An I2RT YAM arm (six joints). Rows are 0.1 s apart.
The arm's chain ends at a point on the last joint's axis. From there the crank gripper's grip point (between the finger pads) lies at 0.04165 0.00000 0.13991 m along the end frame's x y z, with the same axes.
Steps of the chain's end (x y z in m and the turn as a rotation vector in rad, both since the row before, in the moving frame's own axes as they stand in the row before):
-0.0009, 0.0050, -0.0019, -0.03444, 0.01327, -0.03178
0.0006, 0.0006, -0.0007, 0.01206, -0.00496, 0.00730
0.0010, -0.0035, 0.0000, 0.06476, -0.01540, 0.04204
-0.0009, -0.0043, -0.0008, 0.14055, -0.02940, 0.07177
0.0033, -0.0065, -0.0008, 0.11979, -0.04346, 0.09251
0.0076, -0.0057, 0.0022, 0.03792, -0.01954, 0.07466
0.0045, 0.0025, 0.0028, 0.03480, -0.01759, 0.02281
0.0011, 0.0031, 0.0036, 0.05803, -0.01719, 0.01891
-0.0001, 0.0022, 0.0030, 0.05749, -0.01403, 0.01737
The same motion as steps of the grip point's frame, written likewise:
0.0010, 0.0085, -0.0025, -0.03444, 0.01327, -0.03178
-0.0001, -0.0008, -0.0005, 0.01206, -0.00496, 0.00730
-0.0010, -0.0109, 0.0004, 0.06476, -0.01540, 0.04204
-0.0044, -0.0211, -0.0008, 0.14055, -0.02940, 0.07177
-0.0022, -0.0197, 0.0001, 0.11979, -0.04346, 0.09251
0.0049, -0.0080, 0.0029, 0.03792, -0.01954, 0.07466
0.0021, -0.0015, 0.0034, 0.03480, -0.01759, 0.02281
-0.0012, -0.0043, 0.0041, 0.05803, -0.01719, 0.01891
-0.0020, -0.0051, 0.0034, 0.05749, -0.01403, 0.01737

